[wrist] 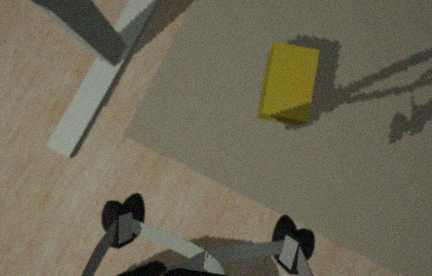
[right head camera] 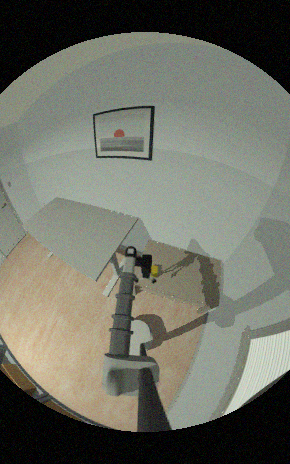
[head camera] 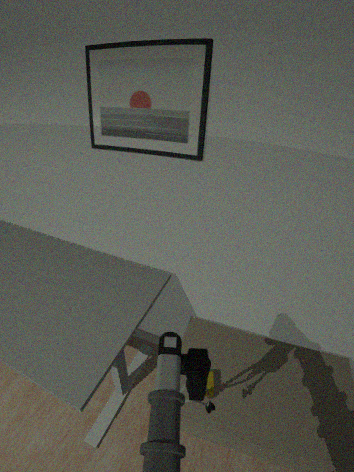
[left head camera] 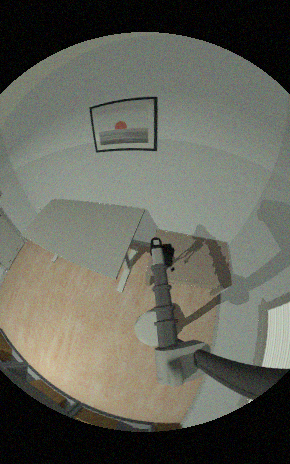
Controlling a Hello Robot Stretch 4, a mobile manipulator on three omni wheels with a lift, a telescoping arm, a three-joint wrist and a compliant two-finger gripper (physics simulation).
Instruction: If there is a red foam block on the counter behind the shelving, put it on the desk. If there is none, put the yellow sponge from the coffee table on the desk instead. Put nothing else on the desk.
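Pixels of known places: gripper, fingertip midpoint: (wrist: 208, 221) (right head camera: 144, 281) (head camera: 190, 409); robot's base, origin of the base link: (right head camera: 132, 335) (left head camera: 153, 326).
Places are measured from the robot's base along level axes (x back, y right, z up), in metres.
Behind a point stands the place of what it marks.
The yellow sponge (head camera: 210, 383) {x -0.632, y 0.187, z 0.468 m} (right head camera: 155, 270) {x -0.633, y 0.184, z 0.468 m} (wrist: 290, 82) {x -0.640, y 0.169, z 0.468 m} lies on the coffee table (head camera: 240, 350) {x -0.839, y 0.364, z 0.424 m} (left head camera: 200, 272) {x -0.463, y 0.481, z 0.423 m} (right head camera: 175, 290) {x -0.449, y 0.374, z 0.423 m} (wrist: 210, 100) {x -0.608, y 0.064, z 0.423 m}, near its desk-side end. My gripper (wrist: 208, 221) {x -0.468, y 0.087, z 0.589 m} is open with empty fingers and points down. In the wrist view its fingertips are below the sponge and apart from it. In the head camera view the gripper's black body is just left of the sponge; the left head camera does not show the sponge. The grey desk (head camera: 75, 290) {x -0.924, y -0.480, z 0.693 m} (left head camera: 90, 235) {x -0.793, y -0.534, z 0.693 m} (right head camera: 85, 235) {x -0.813, y -0.498, z 0.693 m} stands left of the coffee table. The red foam block and the counter do not show.
The desk's pale foot (wrist: 82, 107) rests on the wooden floor beside the coffee table. A framed picture (head camera: 207, 100) {x -1.097, y 0.080, z 1.532 m} (left head camera: 155, 125) {x -1.095, y 0.071, z 1.504 m} (right head camera: 152, 132) {x -1.099, y 0.081, z 1.523 m} hangs on the wall behind. Shelving with brown boxes (left head camera: 47, 392) (right head camera: 19, 377) shows at the lower left. Shadows of the arm fall across the coffee table.
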